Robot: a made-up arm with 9 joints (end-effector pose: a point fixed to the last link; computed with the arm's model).
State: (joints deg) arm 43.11 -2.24 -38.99 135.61 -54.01 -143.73 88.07 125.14 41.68
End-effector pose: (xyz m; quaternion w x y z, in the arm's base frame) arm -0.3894 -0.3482 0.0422 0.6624 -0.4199 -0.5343 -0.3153
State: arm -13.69 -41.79 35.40 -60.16 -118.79 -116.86 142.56 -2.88 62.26
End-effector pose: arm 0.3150 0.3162 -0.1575 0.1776 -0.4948 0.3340 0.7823
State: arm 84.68 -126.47 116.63 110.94 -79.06 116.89 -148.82 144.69 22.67
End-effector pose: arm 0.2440 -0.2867 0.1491 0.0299 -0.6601 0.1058 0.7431
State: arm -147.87 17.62 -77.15 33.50 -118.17 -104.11 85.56 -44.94 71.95
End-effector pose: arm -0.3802 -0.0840 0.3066 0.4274 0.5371 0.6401 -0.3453
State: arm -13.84 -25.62 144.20 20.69 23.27 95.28 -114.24 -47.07 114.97
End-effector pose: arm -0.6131 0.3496 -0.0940 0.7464 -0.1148 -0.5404 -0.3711
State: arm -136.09 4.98 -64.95 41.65 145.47 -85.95 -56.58 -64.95 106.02
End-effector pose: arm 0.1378 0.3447 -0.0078 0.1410 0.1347 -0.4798 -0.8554
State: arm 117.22 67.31 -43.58 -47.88 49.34 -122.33 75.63 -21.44 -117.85
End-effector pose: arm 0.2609 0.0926 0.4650 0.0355 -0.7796 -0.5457 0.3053
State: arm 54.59 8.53 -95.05 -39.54 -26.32 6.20 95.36 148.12 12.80
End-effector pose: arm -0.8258 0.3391 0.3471 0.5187 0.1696 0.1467 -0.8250
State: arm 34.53 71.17 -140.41 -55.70 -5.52 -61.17 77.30 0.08 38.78
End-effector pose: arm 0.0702 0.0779 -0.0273 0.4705 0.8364 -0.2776 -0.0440
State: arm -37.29 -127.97 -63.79 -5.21 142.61 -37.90 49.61 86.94 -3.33
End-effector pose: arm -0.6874 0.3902 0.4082 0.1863 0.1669 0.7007 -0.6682
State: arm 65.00 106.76 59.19 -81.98 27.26 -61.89 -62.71 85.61 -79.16
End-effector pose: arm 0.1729 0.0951 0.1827 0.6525 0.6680 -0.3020 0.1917
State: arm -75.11 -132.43 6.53 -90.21 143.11 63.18 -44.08 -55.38 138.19
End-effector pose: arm 0.2981 0.3895 -0.1981 0.0653 0.4849 0.5543 0.6734
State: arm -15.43 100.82 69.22 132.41 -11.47 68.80 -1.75 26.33 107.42
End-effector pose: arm -0.4335 0.6435 -0.5020 0.1651 0.7034 0.4962 0.4814
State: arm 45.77 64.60 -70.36 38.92 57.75 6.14 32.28 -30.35 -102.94
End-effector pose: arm -0.0845 -0.0123 0.3267 0.6732 -0.5080 0.3887 0.3710
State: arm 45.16 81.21 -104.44 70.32 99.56 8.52 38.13 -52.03 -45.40
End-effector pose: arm -0.2572 -0.2220 0.6324 0.3942 0.0278 0.9124 0.1064
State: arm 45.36 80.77 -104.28 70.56 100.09 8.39 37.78 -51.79 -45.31
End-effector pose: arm -0.2587 -0.2218 0.6342 0.3948 0.0243 0.9124 0.1050
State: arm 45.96 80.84 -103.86 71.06 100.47 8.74 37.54 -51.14 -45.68
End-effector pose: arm -0.2551 -0.2223 0.6330 0.3919 0.0223 0.9130 0.1110
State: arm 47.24 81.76 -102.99 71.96 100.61 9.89 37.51 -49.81 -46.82
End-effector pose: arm -0.2431 -0.2236 0.6269 0.3832 0.0224 0.9143 0.1294
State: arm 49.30 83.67 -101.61 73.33 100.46 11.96 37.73 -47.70 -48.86
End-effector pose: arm -0.2225 -0.2239 0.6152 0.3673 0.0253 0.9158 0.1606
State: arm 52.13 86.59 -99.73 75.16 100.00 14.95 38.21 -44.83 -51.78
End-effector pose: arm -0.1955 -0.2199 0.5982 0.3443 0.0314 0.9163 0.2020
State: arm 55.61 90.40 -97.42 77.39 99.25 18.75 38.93 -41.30 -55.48
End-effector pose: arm -0.1660 -0.2085 0.5772 0.3156 0.0405 0.9148 0.2487
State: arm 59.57 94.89 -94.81 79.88 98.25 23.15 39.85 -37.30 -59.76
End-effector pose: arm -0.1388 -0.1884 0.5544 0.2842 0.0518 0.9107 0.2953
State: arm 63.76 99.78 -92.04 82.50 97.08 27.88 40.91 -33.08 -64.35
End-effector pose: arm -0.1175 -0.1608 0.5322 0.2533 0.0639 0.9044 0.3375
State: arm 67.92 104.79 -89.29 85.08 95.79 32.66 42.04 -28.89 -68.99
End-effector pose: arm -0.1037 -0.1292 0.5120 0.2262 0.0756 0.8967 0.3729
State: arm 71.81 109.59 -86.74 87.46 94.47 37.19 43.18 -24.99 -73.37
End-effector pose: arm -0.0971 -0.0975 0.4947 0.2047 0.0858 0.8887 0.4011
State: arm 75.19 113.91 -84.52 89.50 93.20 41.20 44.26 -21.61 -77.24
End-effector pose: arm -0.0956 -0.0692 0.4807 0.1891 0.0939 0.8813 0.4229
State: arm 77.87 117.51 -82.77 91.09 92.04 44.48 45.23 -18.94 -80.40
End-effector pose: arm -0.0969 -0.0464 0.4697 0.1788 0.1005 0.8747 0.4391
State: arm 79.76 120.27 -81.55 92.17 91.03 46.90 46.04 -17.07 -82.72
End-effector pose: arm -0.0988 -0.0298 0.4616 0.1725 0.1063 0.8693 0.4508
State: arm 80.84 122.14 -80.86 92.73 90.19 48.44 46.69 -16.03 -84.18
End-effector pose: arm -0.0999 -0.0192 0.4560 0.1690 0.1117 0.8653 0.4586
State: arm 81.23 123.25 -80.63 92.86 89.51 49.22 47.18 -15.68 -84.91
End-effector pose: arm -0.0998 -0.0134 0.4523 0.1673 0.1171 0.8623 0.4634
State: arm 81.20 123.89 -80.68 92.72 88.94 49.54 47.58 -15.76 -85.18
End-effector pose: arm -0.0987 -0.0104 0.4497 0.1665 0.1226 0.8601 0.4663
